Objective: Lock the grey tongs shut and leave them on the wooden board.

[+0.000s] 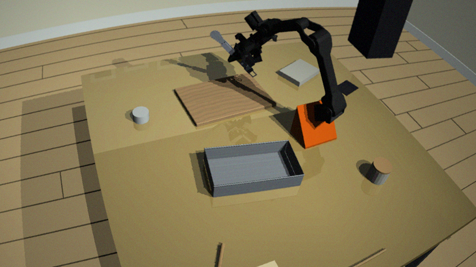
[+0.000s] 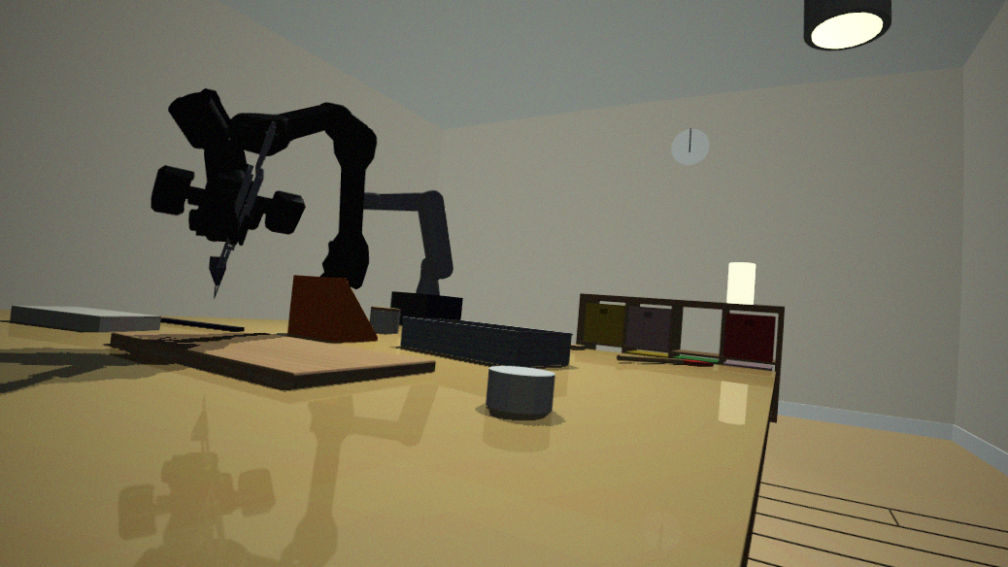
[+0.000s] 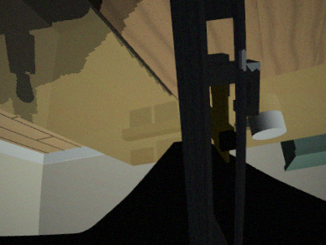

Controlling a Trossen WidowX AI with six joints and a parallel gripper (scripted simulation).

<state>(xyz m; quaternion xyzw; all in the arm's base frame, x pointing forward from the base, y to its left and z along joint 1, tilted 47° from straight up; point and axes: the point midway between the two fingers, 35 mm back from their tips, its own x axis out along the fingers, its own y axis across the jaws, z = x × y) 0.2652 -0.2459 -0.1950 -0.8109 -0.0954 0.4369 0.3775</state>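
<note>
My gripper tip is now 20 mm short of the wooden board, 60 mm to the right of it and 140 mm above it. The rest, counted from my gripper tip: flat block: 390 mm behind, 60 mm to the right, 130 mm below; then brown-topped cylinder: 410 mm behind, 610 mm to the left, 110 mm below; then grey roasting tin: 50 mm ahead, 460 mm to the left, 120 mm below.
</note>
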